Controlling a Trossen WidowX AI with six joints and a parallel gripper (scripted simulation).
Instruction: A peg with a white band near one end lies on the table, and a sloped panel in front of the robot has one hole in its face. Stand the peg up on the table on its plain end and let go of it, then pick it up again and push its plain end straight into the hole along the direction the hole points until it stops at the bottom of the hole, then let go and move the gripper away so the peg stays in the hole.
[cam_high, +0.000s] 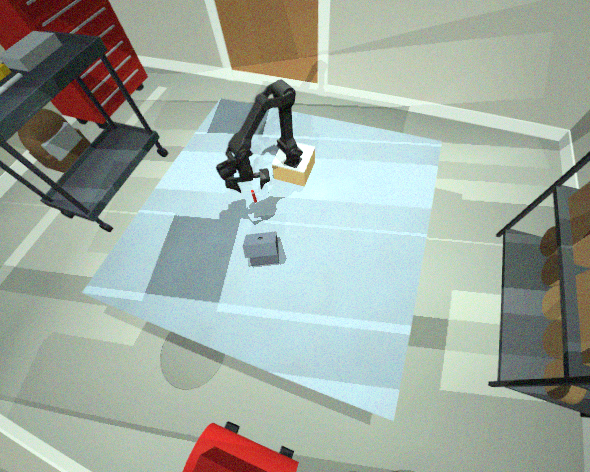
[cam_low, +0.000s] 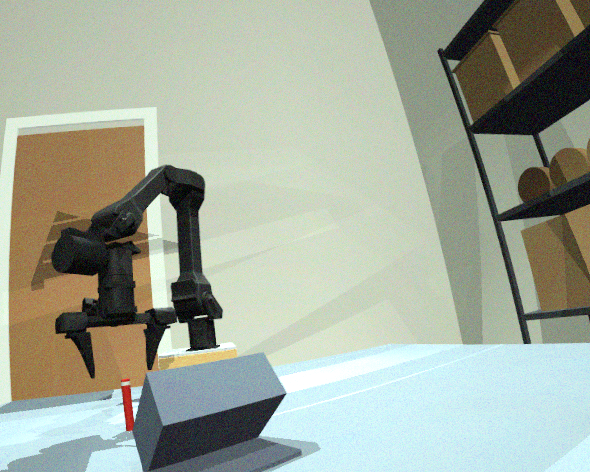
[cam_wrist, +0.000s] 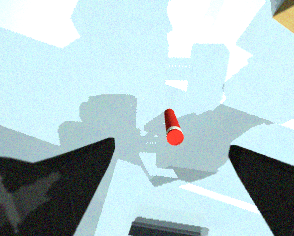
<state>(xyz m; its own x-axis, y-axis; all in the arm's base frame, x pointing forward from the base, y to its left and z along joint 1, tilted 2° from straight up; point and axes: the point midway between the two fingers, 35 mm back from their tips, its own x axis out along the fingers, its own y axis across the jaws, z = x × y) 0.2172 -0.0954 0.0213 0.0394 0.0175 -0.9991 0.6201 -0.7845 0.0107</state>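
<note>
My gripper tip is 30 mm above the red peg and 10 mm past it. Also, from my gripper tip: grey sloped panel 190 mm ahead, 170 mm to the left, 40 mm below.
</note>
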